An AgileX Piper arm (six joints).
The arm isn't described. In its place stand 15 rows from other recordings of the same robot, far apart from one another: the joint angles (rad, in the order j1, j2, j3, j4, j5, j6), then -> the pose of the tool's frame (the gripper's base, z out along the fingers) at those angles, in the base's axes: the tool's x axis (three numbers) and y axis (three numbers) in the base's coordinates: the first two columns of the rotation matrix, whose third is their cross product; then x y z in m.
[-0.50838, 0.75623, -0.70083, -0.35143, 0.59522, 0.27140] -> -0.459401 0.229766 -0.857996 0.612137 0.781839 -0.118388 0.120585 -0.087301 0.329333
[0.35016, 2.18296, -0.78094, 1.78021, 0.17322, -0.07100] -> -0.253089 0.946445 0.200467 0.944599 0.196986 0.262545 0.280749 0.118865 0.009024
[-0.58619, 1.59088, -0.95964, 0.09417, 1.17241, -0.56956] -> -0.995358 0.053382 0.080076 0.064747 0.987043 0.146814 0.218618 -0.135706 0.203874
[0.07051, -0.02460, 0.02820, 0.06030, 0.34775, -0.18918] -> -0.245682 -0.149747 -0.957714 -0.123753 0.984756 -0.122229 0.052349 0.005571 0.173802
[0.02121, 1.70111, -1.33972, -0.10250, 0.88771, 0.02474] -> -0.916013 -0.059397 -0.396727 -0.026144 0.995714 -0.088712 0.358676 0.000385 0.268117
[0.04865, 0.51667, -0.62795, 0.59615, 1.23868, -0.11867] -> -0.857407 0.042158 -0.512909 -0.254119 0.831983 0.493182 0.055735 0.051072 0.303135
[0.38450, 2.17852, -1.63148, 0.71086, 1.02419, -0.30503] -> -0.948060 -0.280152 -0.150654 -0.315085 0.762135 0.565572 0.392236 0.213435 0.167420
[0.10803, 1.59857, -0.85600, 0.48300, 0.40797, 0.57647] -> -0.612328 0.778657 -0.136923 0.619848 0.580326 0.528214 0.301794 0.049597 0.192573
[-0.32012, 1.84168, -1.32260, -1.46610, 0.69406, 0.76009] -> -0.846719 -0.227142 -0.481117 0.305100 0.533532 -0.788833 0.371601 -0.184183 0.264976
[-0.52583, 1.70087, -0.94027, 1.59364, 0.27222, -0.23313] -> 0.182994 0.983114 -0.000670 0.585915 -0.108513 0.803074 0.318029 -0.156280 0.204589
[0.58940, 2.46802, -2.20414, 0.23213, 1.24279, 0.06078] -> -0.890934 -0.435654 -0.128228 -0.454063 0.859504 0.234692 0.412641 0.299769 0.158860
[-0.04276, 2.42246, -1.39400, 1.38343, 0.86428, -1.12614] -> -0.946198 0.146782 -0.288382 -0.122749 0.661779 0.739582 0.430192 0.049662 0.034894
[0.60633, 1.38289, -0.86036, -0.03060, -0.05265, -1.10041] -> 0.386072 -0.833371 -0.395527 -0.520814 0.156977 -0.839113 0.251563 0.174630 0.287854
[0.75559, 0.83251, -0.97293, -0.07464, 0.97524, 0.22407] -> -0.604003 -0.320637 -0.729638 -0.551129 0.829358 0.091772 0.109032 0.095000 0.374197
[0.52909, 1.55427, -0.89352, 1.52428, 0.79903, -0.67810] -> -0.969187 0.027987 -0.244729 -0.210001 0.425398 0.880305 0.233142 0.211783 0.251424
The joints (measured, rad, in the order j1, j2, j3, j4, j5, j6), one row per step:
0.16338 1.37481 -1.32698 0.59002 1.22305 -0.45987
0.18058 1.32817 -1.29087 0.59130 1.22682 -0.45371
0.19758 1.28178 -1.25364 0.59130 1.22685 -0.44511
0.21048 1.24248 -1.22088 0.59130 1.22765 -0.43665
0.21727 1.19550 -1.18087 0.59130 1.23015 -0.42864
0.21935 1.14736 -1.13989 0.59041 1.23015 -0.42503
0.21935 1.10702 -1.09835 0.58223 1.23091 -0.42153
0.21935 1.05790 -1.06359 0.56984 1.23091 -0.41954
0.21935 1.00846 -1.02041 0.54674 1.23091 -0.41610
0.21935 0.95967 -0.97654 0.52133 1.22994 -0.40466
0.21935 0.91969 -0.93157 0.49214 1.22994 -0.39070
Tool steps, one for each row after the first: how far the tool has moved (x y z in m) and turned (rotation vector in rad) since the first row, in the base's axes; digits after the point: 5 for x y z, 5 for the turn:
-0.01459 0.00216 0.00183 0.00415 -0.00351 0.01464
-0.02875 0.00372 0.00271 0.00821 -0.00745 0.02510
-0.04064 0.00437 0.00262 0.01168 -0.00821 0.03202
-0.05407 0.00305 0.00165 0.01478 -0.00828 0.03412
-0.06698 0.00056 0.00007 0.01635 -0.01334 0.03344
-0.07761 -0.00239 -0.00416 0.00893 -0.01115 0.03059
-0.08984 -0.00603 -0.00549 0.00030 -0.02656 0.02814
-0.10189 -0.01044 -0.01026 -0.01997 -0.03541 0.02356
-0.11339 -0.01494 -0.01599 -0.04017 -0.03977 0.01195
-0.12270 -0.01926 -0.02404 -0.06555 -0.03329 -0.00135

